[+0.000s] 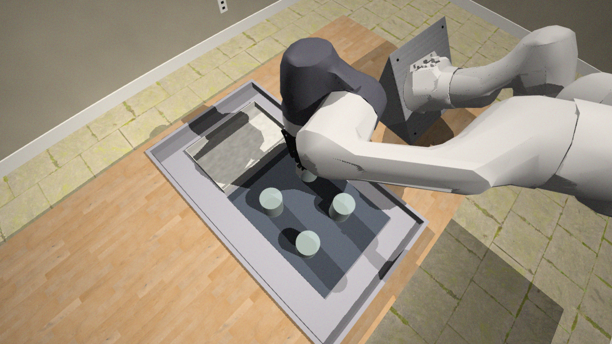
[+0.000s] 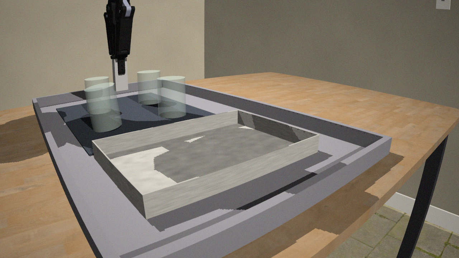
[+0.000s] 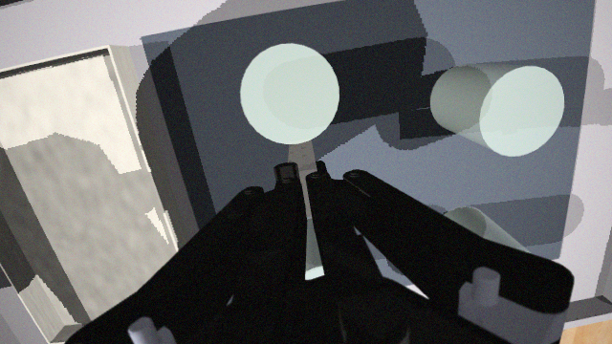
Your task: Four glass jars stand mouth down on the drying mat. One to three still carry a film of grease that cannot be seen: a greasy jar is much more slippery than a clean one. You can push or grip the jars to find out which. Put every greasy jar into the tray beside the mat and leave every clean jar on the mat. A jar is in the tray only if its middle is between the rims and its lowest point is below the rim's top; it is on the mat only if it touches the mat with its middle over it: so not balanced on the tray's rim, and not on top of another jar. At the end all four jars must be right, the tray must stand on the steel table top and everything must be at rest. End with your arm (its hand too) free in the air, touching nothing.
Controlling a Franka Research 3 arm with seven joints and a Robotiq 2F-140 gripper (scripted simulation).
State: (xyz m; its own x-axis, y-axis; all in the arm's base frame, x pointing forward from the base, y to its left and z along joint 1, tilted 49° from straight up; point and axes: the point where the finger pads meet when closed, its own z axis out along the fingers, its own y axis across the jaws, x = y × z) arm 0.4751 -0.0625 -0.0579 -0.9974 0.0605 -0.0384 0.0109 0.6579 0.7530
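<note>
Now: the steel table top 60 mm ahead of my hand, 30 mm to the right of it and 110 mm below it. Round my hand: dark drying mat 50 mm ahead, 80 mm to the left, 110 mm below; tray 40 mm ahead, 240 mm to the right, 100 mm below.
</note>
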